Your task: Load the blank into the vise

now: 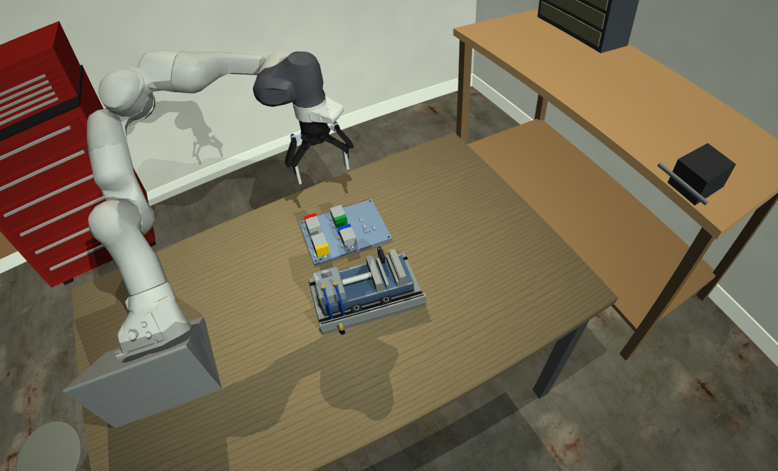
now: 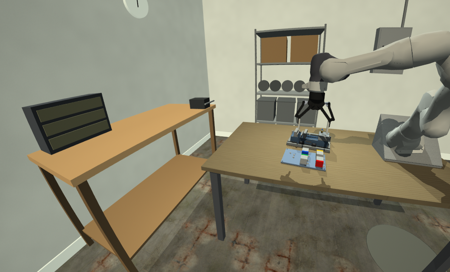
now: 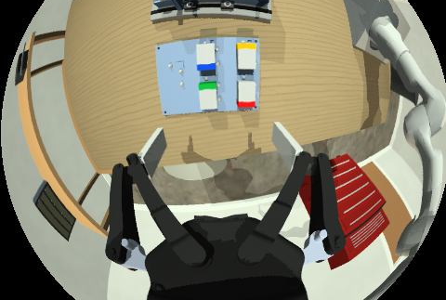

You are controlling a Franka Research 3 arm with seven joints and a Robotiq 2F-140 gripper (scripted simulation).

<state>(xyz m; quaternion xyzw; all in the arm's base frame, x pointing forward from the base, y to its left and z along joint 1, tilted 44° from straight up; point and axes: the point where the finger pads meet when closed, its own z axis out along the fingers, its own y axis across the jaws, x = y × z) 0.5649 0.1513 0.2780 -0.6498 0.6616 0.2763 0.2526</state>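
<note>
The green-ended blank is 190 mm below my hand, 20 mm ahead of it and 10 mm to the right of it. Also, from my hand: red-ended blank (190 mm below, 70 mm behind, 10 mm to the right); then blue-ended blank (190 mm below, 100 mm to the right, 20 mm ahead); then work stop (270 mm to the right, 130 mm below, 70 mm ahead).
</note>
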